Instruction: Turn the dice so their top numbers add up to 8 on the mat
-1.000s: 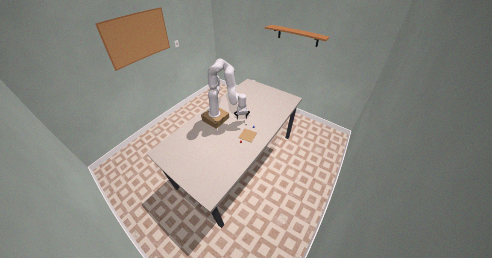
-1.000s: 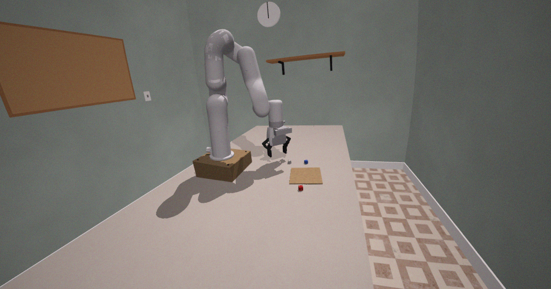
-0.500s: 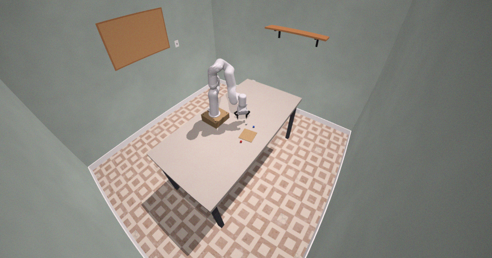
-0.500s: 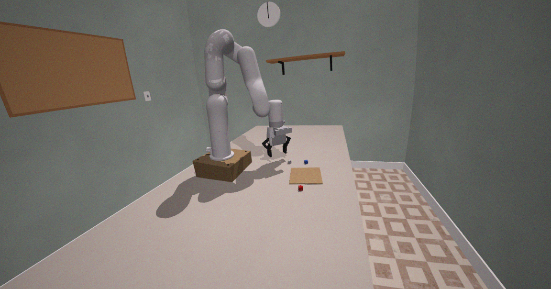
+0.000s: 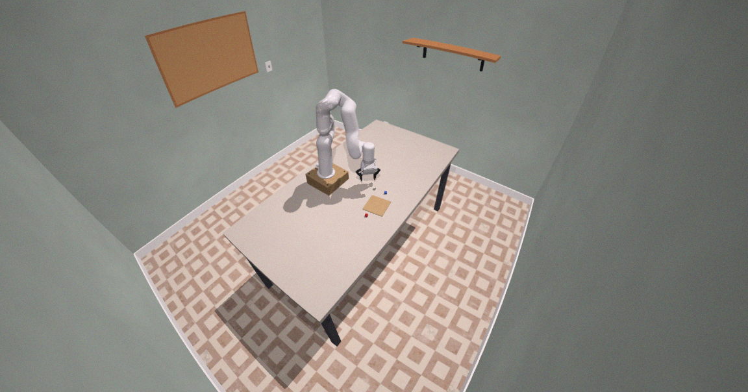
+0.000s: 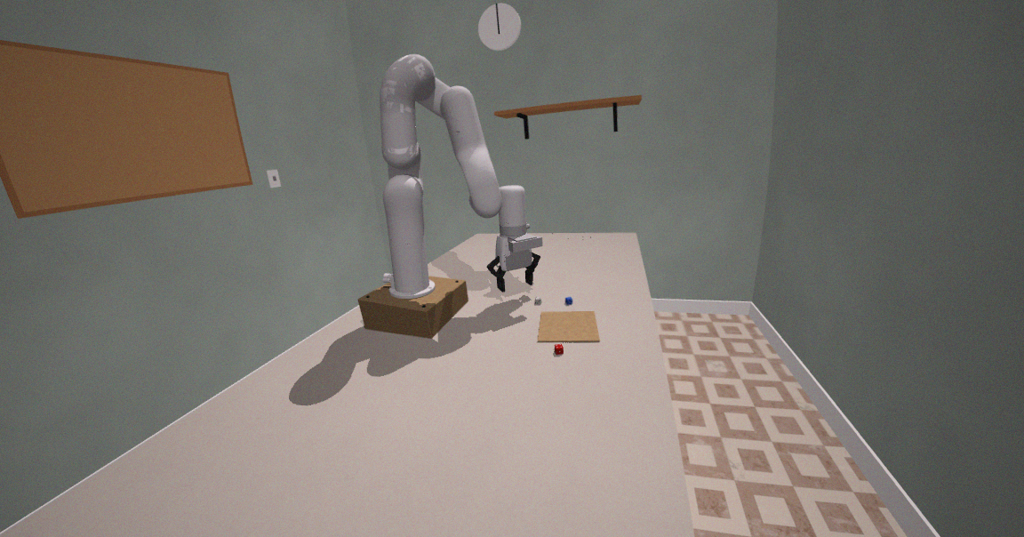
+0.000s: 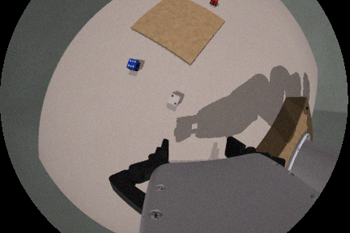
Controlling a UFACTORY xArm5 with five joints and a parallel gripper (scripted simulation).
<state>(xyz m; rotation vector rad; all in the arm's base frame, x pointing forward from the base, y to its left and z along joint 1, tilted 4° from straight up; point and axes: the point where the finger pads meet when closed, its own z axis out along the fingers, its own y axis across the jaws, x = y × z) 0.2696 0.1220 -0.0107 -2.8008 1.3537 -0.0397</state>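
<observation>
Now: hand 7 cm short of the white die, 4 cm above it and 3 cm to the left of it. Round my hand: blue die (16 cm ahead, 4 cm below, 3 cm to the right); tan mat (16 cm to the right, 16 cm ahead, 4 cm below); red die (27 cm to the right, 14 cm ahead, 4 cm below).
</observation>
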